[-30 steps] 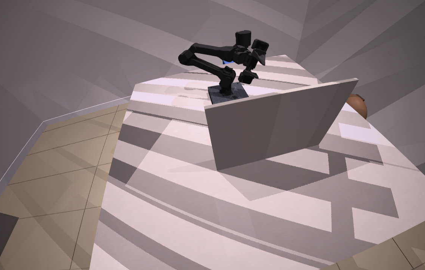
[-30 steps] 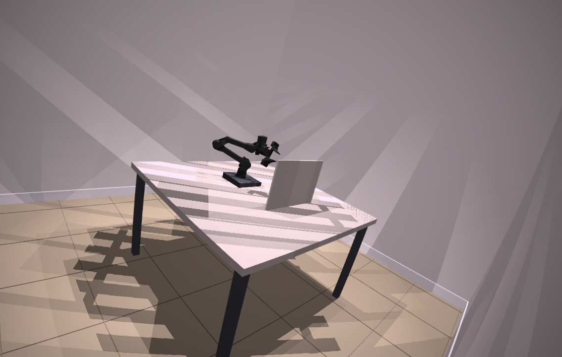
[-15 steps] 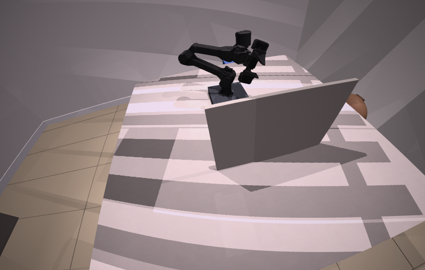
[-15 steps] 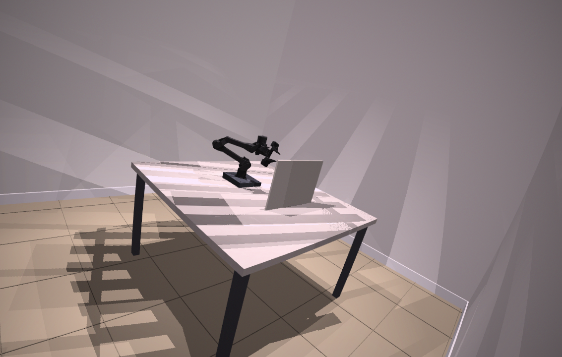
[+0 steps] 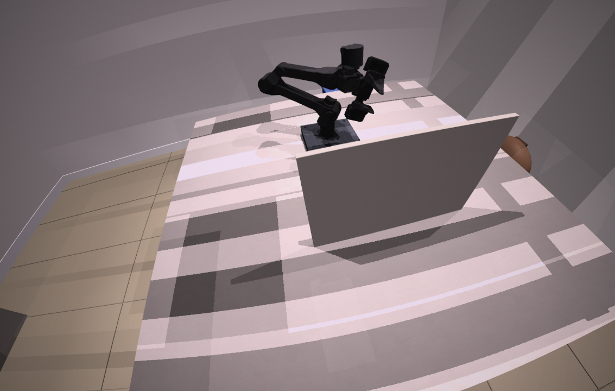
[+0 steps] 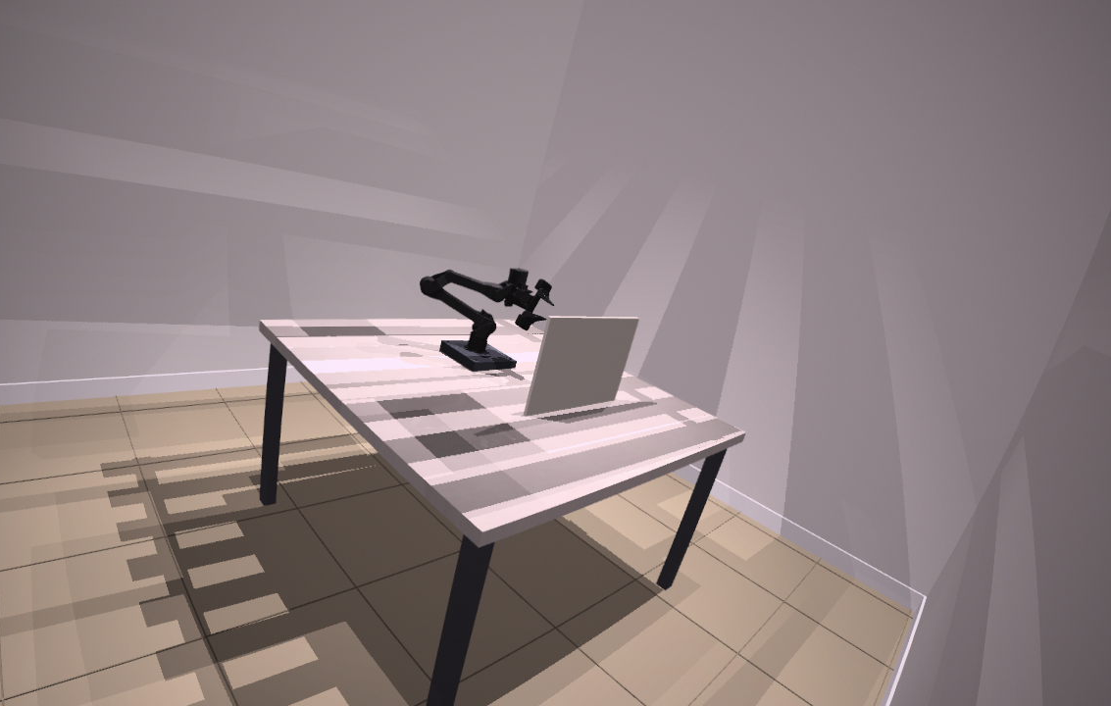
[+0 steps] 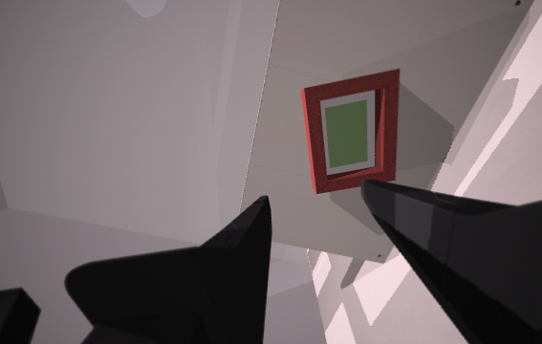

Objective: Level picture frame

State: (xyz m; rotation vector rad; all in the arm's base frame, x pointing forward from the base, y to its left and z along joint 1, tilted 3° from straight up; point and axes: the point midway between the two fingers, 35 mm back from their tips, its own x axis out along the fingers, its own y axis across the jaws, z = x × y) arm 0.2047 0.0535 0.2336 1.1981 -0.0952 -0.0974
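The picture frame is 200 mm ahead of my gripper tip, 90 mm below it and 50 mm to the right of it. The rest, counted from my gripper tip: wall panel 210 mm ahead, 100 mm below, 40 mm to the right.
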